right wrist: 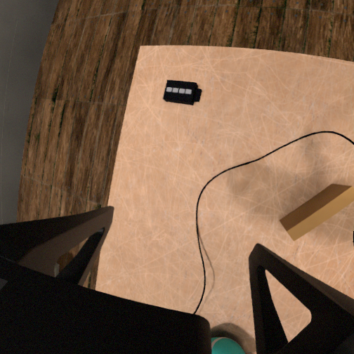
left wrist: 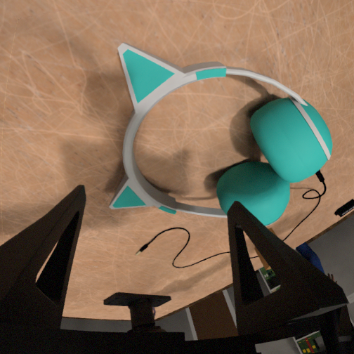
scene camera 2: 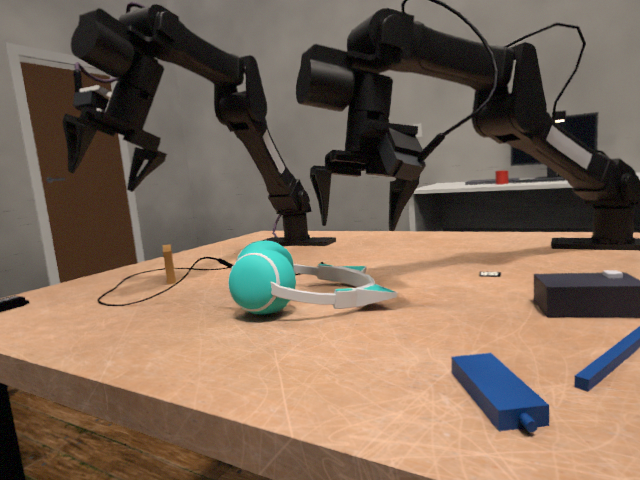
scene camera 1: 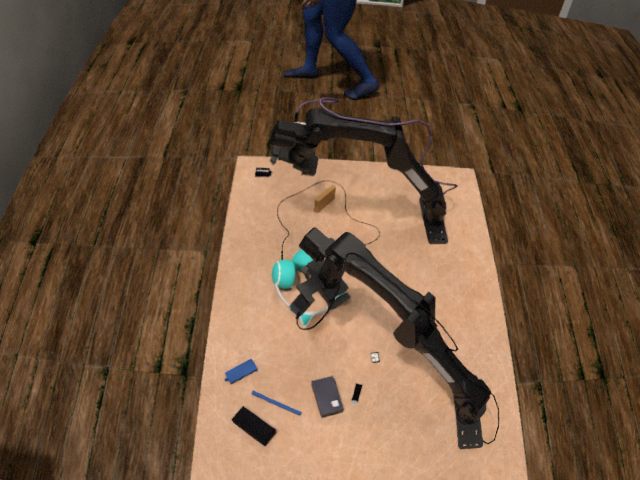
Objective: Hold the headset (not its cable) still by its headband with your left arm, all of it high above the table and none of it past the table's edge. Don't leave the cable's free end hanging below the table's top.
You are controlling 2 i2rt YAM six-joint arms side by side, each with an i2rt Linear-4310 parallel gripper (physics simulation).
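Frame: origin at the left arm's base, x ahead, y left, z up, level; metres.
Seen in the pictures: left gripper, between the fingertips: (scene camera 2: 358, 228) (scene camera 1: 320, 294); right gripper, between the fingertips: (scene camera 2: 102, 182) (scene camera 1: 287, 168); left arm's base, origin of its link: (scene camera 2: 612, 246) (scene camera 1: 467, 414); right arm's base, origin of its link: (scene camera 2: 296, 243) (scene camera 1: 432, 220).
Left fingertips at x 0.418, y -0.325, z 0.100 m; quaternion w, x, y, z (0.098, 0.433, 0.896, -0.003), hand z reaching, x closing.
Note:
Offsets run from my left fingertips to a thing's top centre. "pt": to the spot under its first point. Level surfaces: height alone.
The teal and white cat-ear headset @[dx +0.099, dy -0.079, dz -0.012 m] (scene camera 1: 283, 273) (scene camera 2: 262, 284) (left wrist: 290, 140) lies on the table @[dz -0.099 m] (scene camera 1: 268, 343). Its headband @[pt dx +0.109, dy -0.019, dz -0.067 m] (scene camera 2: 310, 296) (left wrist: 128, 150) lies nearly flat. The left gripper (scene camera 1: 319, 305) (scene camera 2: 358, 226) (left wrist: 158, 196) is open and empty, above the headband; it partly hides the headset in scene camera 1. The thin black cable @[pt dx +0.144, dy -0.367, dz -0.097 m] (scene camera 1: 277, 211) (left wrist: 189, 239) (right wrist: 198, 225) runs from an ear cup over the table. Its free end, the plug (left wrist: 143, 248), lies on the table top. The right gripper (scene camera 1: 291, 166) (scene camera 2: 102, 180) (right wrist: 184, 226) is open and empty, high near the table's far edge.
A wooden block @[dx -0.015, dy -0.407, dz -0.040 m] (scene camera 1: 324, 199) (scene camera 2: 169, 264) stands inside the cable's loop. A small black device @[dx +0.205, dy -0.543, dz -0.084 m] (scene camera 1: 262, 172) (right wrist: 181, 92) lies near the far left corner. A blue block @[dx +0.216, dy +0.208, dz -0.084 m] (scene camera 1: 241, 371) (scene camera 2: 498, 390), blue stick @[dx +0.110, dy +0.292, dz -0.090 m] (scene camera 1: 276, 403), black slab @[dx +0.165, dy +0.364, dz -0.065 m] (scene camera 1: 253, 426) and dark box @[dx -0.026, dy +0.273, dz -0.059 m] (scene camera 1: 326, 395) lie nearer the bottom.

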